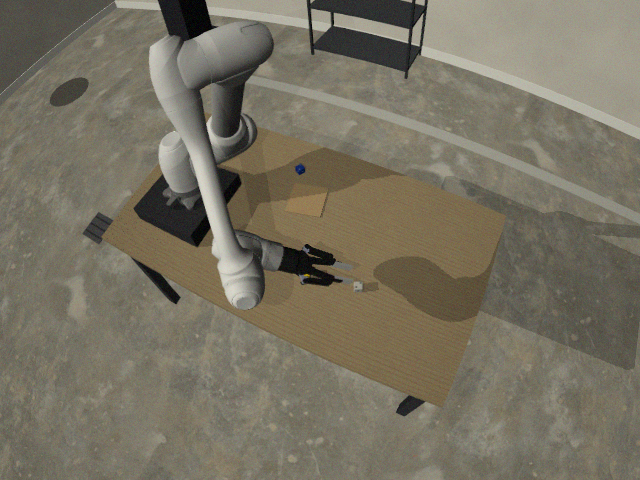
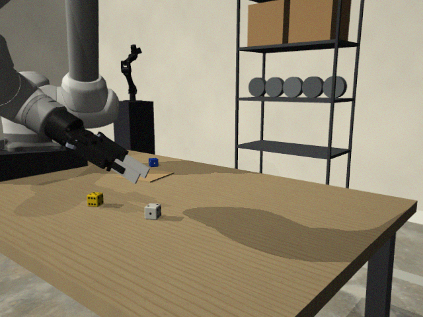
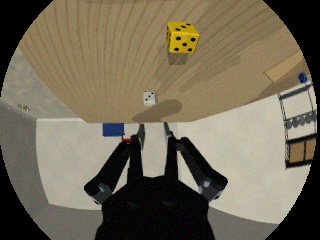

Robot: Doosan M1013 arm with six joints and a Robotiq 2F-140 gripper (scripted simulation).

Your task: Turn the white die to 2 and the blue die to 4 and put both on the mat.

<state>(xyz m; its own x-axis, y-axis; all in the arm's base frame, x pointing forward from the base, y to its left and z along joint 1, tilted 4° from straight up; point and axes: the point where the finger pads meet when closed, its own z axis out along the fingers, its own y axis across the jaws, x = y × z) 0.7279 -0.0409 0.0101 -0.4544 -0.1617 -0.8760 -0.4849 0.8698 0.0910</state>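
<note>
Right now the white die is 5 cm ahead of my hand, 2 cm to the left of it and 10 cm below it. Round my hand: blue die (40 cm behind, 36 cm to the left, 10 cm below); mat (30 cm behind, 25 cm to the left, 11 cm below); yellow die (13 cm behind, 2 cm to the right, 10 cm below).
</note>
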